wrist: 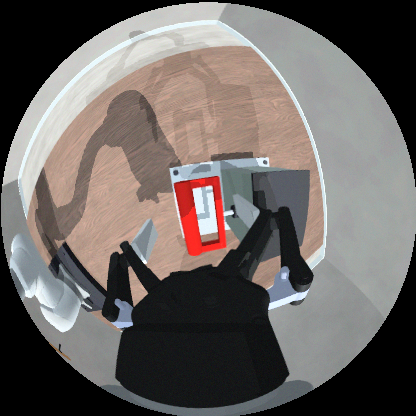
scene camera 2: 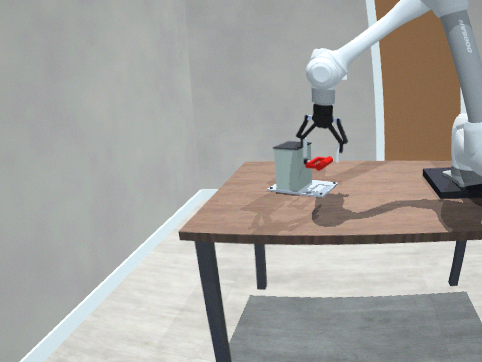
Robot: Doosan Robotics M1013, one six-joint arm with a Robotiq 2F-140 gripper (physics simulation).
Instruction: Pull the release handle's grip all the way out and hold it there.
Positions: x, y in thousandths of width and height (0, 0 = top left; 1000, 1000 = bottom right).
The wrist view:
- gripper: 463, 518
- base plate: 508, 405
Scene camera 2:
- gripper: 667, 441
